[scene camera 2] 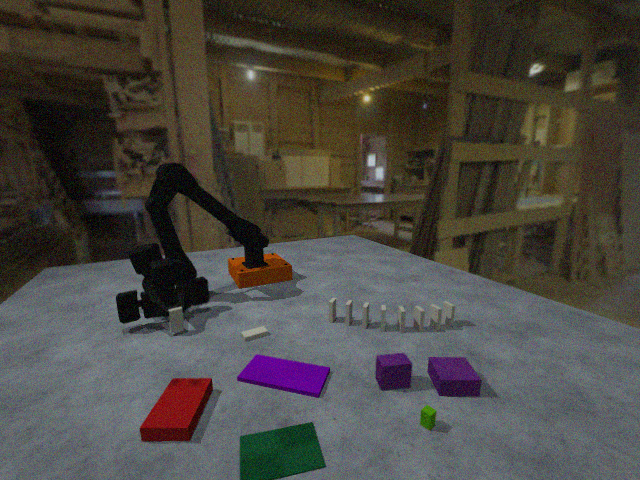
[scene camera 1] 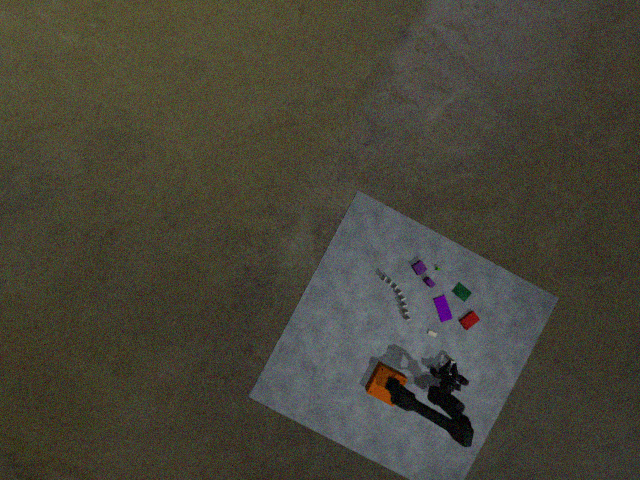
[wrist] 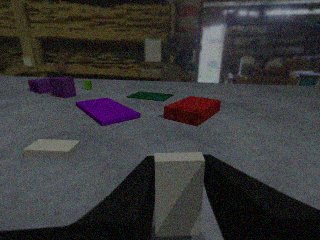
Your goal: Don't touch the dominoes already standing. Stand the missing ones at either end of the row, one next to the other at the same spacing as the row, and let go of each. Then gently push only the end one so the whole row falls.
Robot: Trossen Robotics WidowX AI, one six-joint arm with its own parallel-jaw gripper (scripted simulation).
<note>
I see my gripper, a purple plate and a red block.
My gripper shows as well in the wrist view.
</note>
